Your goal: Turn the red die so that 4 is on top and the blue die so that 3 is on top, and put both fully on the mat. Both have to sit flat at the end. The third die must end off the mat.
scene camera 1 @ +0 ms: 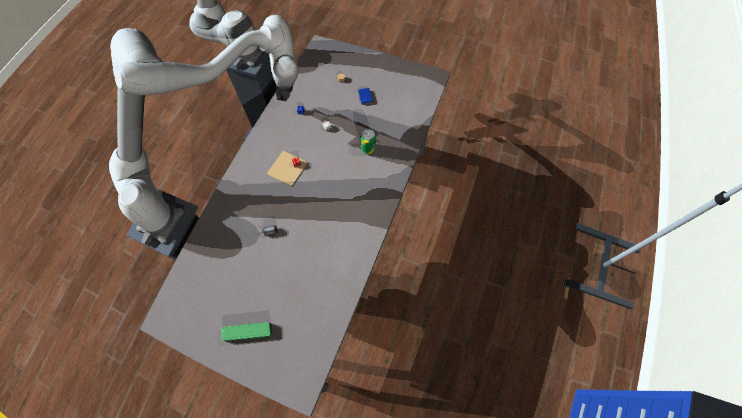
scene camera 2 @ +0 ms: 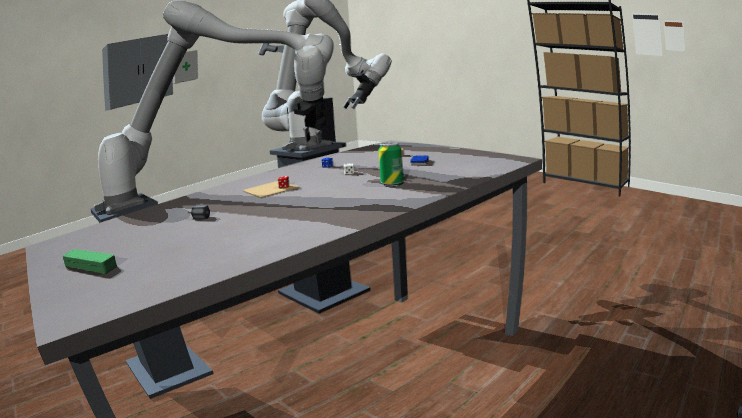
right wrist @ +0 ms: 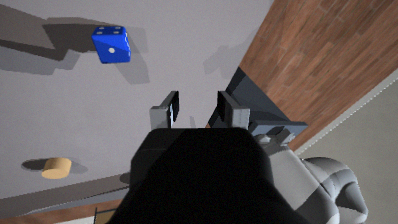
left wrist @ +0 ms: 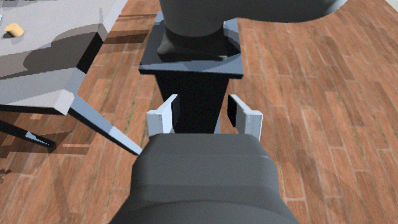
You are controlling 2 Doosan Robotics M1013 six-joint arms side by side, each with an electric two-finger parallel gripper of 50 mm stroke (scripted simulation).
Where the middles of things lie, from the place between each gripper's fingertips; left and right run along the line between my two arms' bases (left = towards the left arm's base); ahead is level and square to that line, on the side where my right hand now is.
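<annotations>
I find the tan mat (scene camera 1: 283, 169) 12 cm ahead of my right hand, 34 cm to the right of it and 10 cm below it. As for the blue die (right wrist: 111, 43), my right hand is 8 cm short of it, 2 cm to the left of it and 9 cm above it.
From my left hand, the tan mat is 98 cm to the right, 49 cm ahead and 16 cm below. My left hand is also 45 cm short of the blue die, 66 cm to the left of it and 14 cm above it.
</annotations>
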